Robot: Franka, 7 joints.
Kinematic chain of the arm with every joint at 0, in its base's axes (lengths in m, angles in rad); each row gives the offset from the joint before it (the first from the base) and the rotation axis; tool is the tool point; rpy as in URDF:
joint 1: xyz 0 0 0.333 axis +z
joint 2: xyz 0 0 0 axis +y
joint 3: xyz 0 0 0.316 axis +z
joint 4: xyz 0.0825 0 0 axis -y
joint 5: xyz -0.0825 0 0.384 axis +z
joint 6: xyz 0 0 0 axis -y
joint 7: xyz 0.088 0 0 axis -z
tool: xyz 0 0 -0.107 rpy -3.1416 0 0
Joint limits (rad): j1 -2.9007..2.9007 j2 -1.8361..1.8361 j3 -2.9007..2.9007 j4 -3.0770..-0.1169 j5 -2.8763..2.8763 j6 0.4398..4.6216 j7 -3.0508..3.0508
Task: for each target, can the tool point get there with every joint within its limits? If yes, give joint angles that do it. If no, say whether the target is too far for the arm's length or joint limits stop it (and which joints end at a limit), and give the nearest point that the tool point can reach.
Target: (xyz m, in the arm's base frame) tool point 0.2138 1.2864 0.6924
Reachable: no: too far | nearest point 0.1356 0.8159 0.5609 | short by 0.495 m
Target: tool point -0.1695 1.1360 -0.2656
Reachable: no: too far | nearest point -0.1123 0.7524 -0.0635 | short by 0.437 m
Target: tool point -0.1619 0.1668 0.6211
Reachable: yes | joints 2.1703 -1.3076 0.1093 -2.7917 1.9719 2.4339 -1.5165
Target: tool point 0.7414 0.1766 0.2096
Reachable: yes | joints -0.2402 1.1154 0.8327 -1.2288 -1.4467 1.9316 -0.8234
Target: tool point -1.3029 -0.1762 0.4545
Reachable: no: too far | nearest point -0.8465 -0.1145 0.4119 | short by 0.462 m
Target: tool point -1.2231 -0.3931 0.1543
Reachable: no: too far | nearest point -0.8090 -0.2600 0.2148 | short by 0.439 m
